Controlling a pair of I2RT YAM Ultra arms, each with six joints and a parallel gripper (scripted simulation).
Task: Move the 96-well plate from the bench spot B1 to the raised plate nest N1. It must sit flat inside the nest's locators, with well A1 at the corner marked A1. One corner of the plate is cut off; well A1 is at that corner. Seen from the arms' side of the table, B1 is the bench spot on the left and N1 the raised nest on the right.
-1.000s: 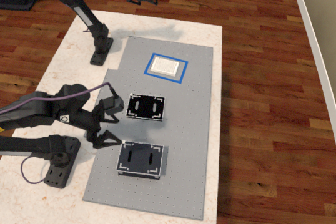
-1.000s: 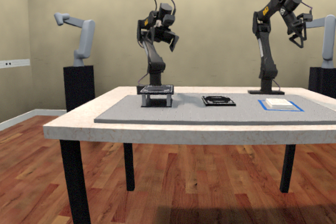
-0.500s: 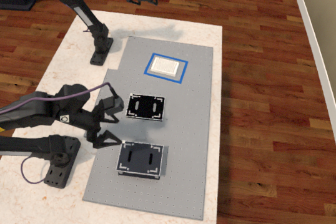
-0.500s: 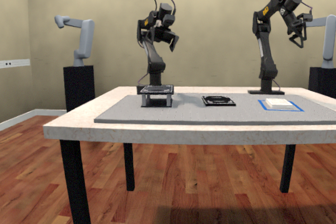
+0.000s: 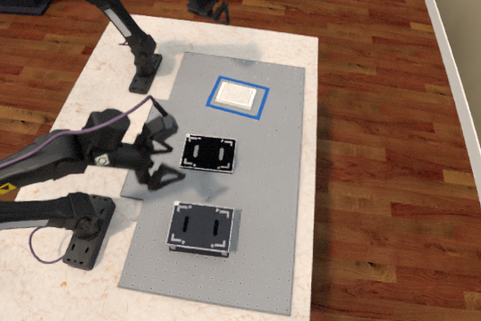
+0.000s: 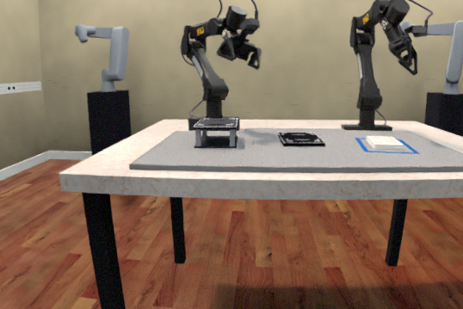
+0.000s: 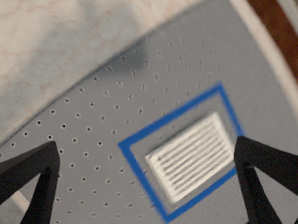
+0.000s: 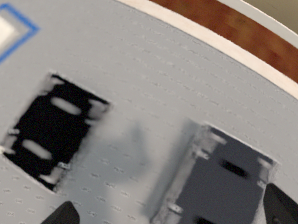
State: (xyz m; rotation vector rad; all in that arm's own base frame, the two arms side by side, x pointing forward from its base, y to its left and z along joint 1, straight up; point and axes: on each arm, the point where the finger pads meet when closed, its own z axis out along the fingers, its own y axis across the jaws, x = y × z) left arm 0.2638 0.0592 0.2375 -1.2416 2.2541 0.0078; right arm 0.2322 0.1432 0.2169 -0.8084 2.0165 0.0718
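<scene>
Now: the white 96-well plate 8 cm ahead of my left hand, 12 cm to the right of it and 22 cm below it. Round my left hand: A1 mark 4 cm behind, 56 cm to the right, 17 cm below.
</scene>
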